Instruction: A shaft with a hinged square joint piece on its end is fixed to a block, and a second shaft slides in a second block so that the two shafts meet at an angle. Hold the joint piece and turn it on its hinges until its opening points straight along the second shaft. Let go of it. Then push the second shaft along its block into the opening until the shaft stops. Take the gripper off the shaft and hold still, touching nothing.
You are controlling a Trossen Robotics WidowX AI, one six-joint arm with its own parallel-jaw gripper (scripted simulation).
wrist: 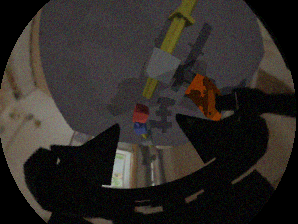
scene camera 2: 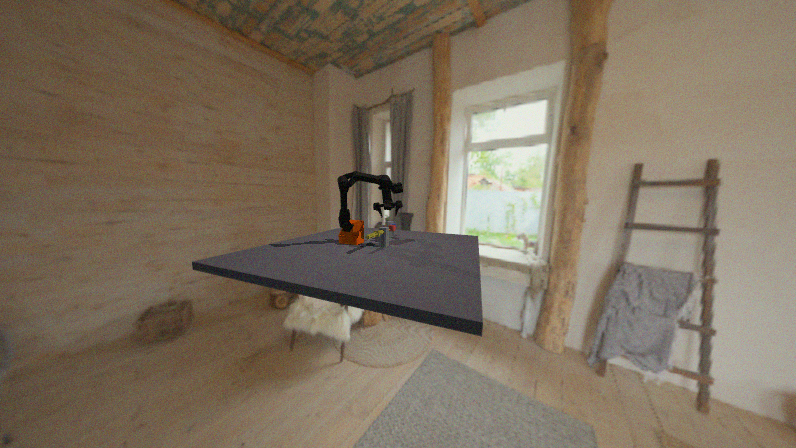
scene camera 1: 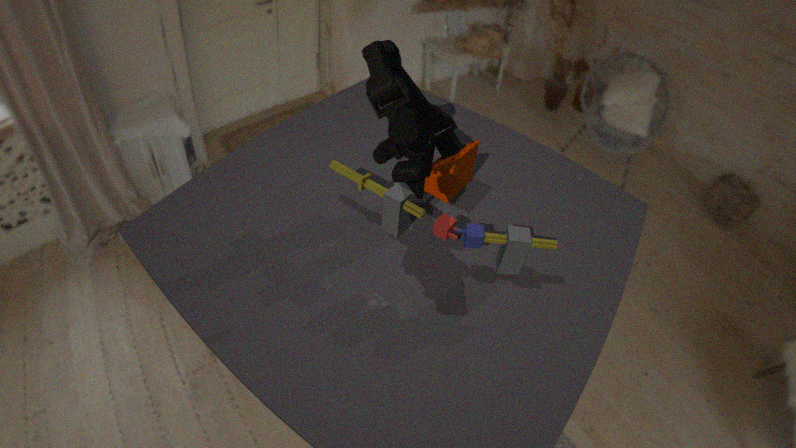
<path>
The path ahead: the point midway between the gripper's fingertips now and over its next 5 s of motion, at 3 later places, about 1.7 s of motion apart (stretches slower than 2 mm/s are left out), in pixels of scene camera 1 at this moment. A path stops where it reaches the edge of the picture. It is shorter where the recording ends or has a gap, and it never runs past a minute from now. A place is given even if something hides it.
The gripper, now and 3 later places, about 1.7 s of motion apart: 424,187; 364,168; 339,164; 338,178
</path>
